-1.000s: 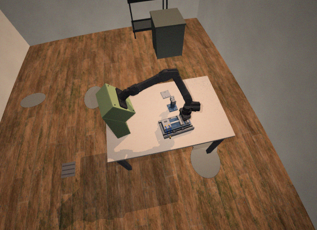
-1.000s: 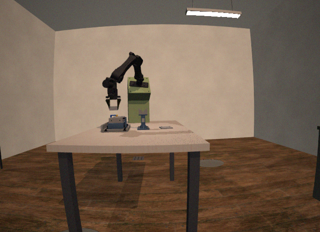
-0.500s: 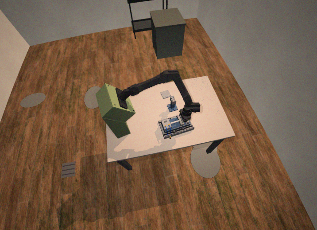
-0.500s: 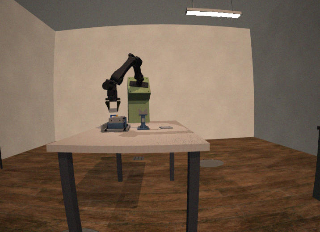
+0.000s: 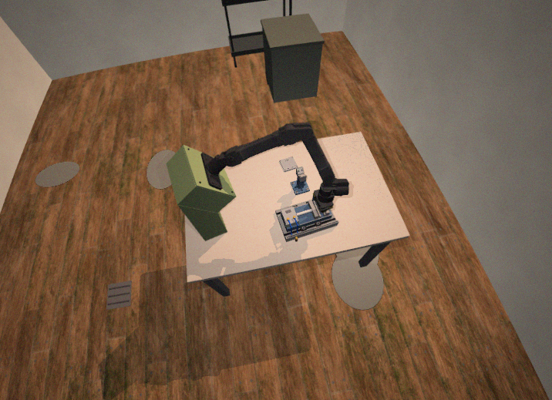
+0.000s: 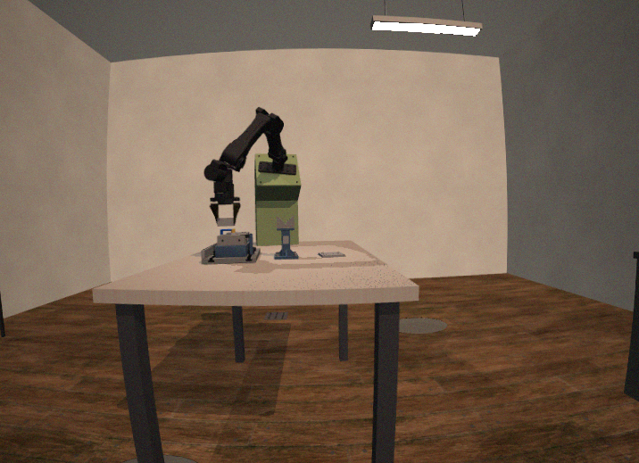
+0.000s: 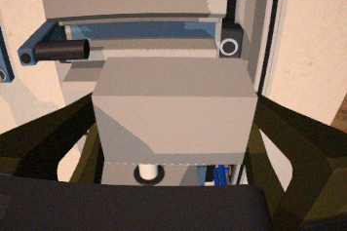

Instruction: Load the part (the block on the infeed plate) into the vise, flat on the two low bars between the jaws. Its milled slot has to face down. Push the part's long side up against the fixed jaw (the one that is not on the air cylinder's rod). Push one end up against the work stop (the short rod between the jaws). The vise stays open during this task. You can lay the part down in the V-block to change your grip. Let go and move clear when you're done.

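My hand is 1 cm above the part. From my hand the other things lie so: moving jaw: 3 cm behind, 2 cm to the left, 7 cm below; then dark work stop rod: 7 cm to the left, 5 cm below; then grey jaw: 3 cm ahead, 3 cm to the left, 7 cm below.
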